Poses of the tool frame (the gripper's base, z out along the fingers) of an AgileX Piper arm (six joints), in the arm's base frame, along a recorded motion.
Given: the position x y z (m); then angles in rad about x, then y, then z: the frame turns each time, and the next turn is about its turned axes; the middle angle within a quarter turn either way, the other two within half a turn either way.
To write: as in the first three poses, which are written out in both.
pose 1, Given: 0.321, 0.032, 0.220, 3.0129, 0.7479, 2.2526
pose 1, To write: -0.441, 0.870, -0.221, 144.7, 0.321, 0.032, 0.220
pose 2, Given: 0.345, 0.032, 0.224, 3.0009, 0.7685, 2.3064
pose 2, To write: -0.421, 0.880, -0.223, 143.2, 0.345, 0.032, 0.224
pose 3, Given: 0.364, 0.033, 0.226, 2.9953, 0.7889, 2.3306
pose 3, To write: -0.411, 0.883, -0.225, 142.0, 0.364, 0.033, 0.226
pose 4, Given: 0.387, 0.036, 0.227, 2.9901, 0.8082, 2.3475
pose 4, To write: -0.405, 0.885, -0.229, 140.9, 0.387, 0.036, 0.227
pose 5, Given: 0.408, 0.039, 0.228, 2.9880, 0.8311, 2.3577
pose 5, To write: -0.402, 0.886, -0.233, 139.6, 0.408, 0.039, 0.228
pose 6, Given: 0.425, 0.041, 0.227, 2.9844, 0.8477, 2.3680
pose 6, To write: -0.398, 0.886, -0.236, 138.7, 0.425, 0.041, 0.227
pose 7, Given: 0.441, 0.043, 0.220, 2.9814, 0.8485, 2.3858
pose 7, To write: -0.391, 0.890, -0.234, 138.5, 0.441, 0.043, 0.220
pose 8, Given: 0.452, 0.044, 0.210, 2.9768, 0.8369, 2.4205
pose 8, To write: -0.377, 0.898, -0.228, 138.7, 0.452, 0.044, 0.210
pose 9, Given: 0.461, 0.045, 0.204, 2.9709, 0.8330, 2.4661
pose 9, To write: -0.358, 0.907, -0.222, 138.5, 0.461, 0.045, 0.204
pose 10, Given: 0.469, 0.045, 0.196, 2.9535, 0.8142, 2.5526
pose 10, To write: -0.322, 0.923, -0.210, 138.8, 0.469, 0.045, 0.196
